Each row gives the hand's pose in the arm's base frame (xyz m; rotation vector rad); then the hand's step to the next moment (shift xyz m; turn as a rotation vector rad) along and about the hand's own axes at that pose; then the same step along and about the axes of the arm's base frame.
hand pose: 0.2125 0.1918 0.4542 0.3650 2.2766 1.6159
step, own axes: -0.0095 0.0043 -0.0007 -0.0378 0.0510 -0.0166
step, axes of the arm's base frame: 0.0085 -0.0029 0.0054 0.0289 -0.0124 0.0576
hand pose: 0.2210 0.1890 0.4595 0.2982 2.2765 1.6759
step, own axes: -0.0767 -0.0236 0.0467 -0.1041 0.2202 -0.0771
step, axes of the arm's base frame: 0.0885 0.0087 -0.0266 0.0677 -0.0382 0.2434
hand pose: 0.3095 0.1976 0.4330 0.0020 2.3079 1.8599
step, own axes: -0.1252 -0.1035 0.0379 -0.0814 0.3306 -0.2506
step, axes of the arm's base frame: 0.1398 0.0001 -0.0909 0.0092 -0.1797 0.3825
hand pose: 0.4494 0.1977 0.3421 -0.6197 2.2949 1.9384
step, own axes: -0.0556 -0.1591 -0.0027 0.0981 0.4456 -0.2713
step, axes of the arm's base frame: 0.1070 -0.0076 -0.1301 -0.1912 -0.2315 0.4378
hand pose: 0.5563 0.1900 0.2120 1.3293 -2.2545 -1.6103
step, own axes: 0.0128 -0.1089 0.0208 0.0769 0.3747 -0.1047
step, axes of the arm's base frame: 0.0467 -0.0017 -0.1014 -0.2194 -0.0997 0.3150
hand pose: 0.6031 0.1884 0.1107 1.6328 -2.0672 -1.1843
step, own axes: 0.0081 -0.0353 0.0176 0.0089 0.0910 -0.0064
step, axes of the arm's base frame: 0.0105 -0.0010 -0.0388 -0.0621 -0.0071 0.0671
